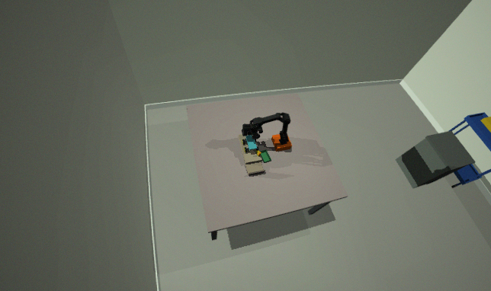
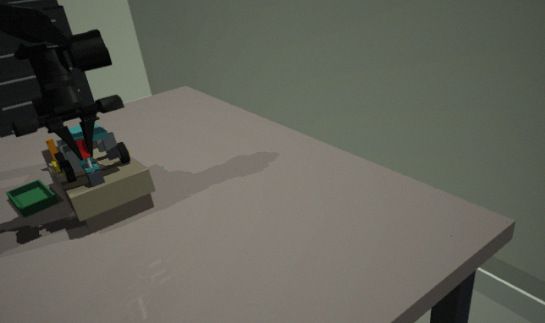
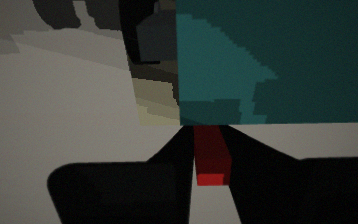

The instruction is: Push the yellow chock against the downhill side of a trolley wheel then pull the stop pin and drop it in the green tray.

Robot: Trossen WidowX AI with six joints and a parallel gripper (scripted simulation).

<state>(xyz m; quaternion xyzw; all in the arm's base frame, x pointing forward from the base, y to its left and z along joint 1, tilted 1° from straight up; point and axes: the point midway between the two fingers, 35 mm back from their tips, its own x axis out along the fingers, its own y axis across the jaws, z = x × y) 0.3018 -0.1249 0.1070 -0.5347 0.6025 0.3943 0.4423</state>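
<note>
Now: gripper tip 1 cm past the yellow chock, 18 cm to the right of it and 5 cm above it. The rest, counted from my gripper tip: teal trolley 3 cm ahead, 9 cm to the left, 2 cm below; then red-headed stop pin right at my gripper tip.
</note>
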